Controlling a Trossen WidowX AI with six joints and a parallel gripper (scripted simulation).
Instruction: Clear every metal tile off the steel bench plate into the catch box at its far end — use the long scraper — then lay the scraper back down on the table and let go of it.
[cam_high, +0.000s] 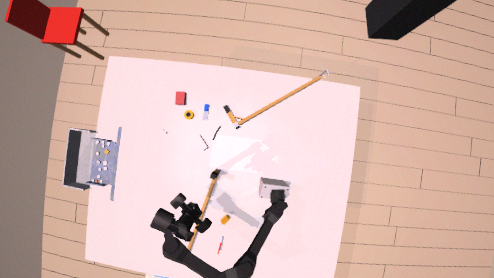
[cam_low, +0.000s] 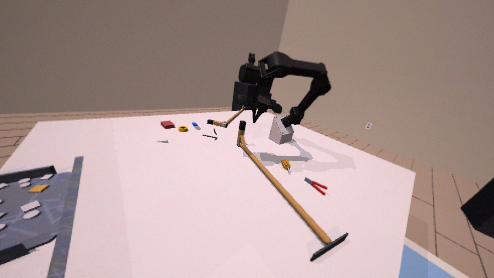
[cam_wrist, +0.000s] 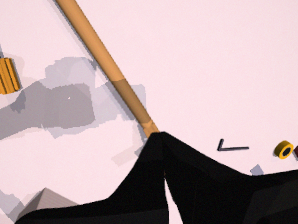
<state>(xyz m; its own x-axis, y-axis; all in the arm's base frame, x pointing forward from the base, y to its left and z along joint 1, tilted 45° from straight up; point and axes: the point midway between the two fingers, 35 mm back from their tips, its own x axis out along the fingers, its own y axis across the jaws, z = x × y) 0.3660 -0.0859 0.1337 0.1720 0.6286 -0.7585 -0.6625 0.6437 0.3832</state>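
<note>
Now: the yellow tool 170 mm below my gripper tip, 160 mm to the left of it and 100 mm behind it. Also, from my gripper tip: hex key 270 mm to the right, 190 mm below; yellow ring 440 mm to the right, 180 mm below, 100 mm ahead; blue-white piece 460 mm to the right, 180 mm below.
</note>
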